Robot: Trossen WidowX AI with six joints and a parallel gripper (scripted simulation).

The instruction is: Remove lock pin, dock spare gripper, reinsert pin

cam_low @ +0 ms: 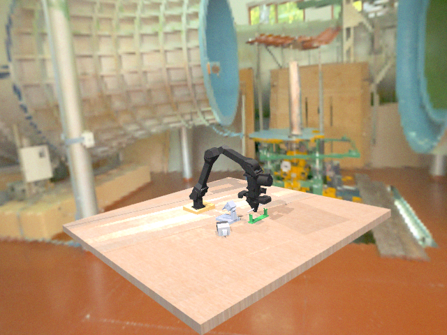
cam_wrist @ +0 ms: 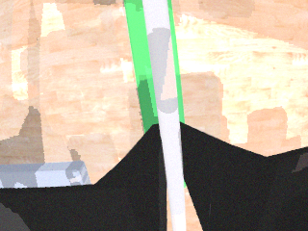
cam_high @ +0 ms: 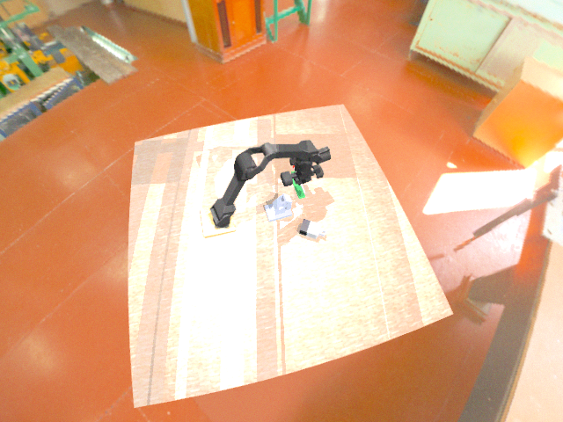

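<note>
Right now my gripper tip is 10 mm past the green cradle, 20 mm to the right of it and 20 mm above it. From my gripper tip the other things lie so: spare gripper (30 mm ahead, 220 mm to the right, 30 mm below); then grey mount (90 mm behind, 100 mm to the right, 10 mm above).
</note>
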